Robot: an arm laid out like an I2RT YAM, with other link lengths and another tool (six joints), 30 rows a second.
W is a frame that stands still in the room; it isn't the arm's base.
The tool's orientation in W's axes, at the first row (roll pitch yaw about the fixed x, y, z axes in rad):
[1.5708, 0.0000, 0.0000]
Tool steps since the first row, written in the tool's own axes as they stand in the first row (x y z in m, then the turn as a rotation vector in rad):
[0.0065, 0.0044, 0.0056, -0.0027, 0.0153, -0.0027]
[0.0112, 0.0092, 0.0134, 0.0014, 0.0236, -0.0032]
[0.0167, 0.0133, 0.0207, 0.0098, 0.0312, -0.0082]
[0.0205, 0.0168, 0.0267, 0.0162, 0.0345, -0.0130]
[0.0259, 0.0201, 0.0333, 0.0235, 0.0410, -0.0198]
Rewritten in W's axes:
[0.0065, -0.0056, 0.0044, -0.0027, 0.0027, 0.0153]
[0.0112, -0.0134, 0.0092, 0.0014, 0.0032, 0.0236]
[0.0167, -0.0207, 0.0133, 0.0098, 0.0082, 0.0312]
[0.0205, -0.0267, 0.0168, 0.0162, 0.0130, 0.0345]
[0.0259, -0.0333, 0.0201, 0.0235, 0.0198, 0.0410]

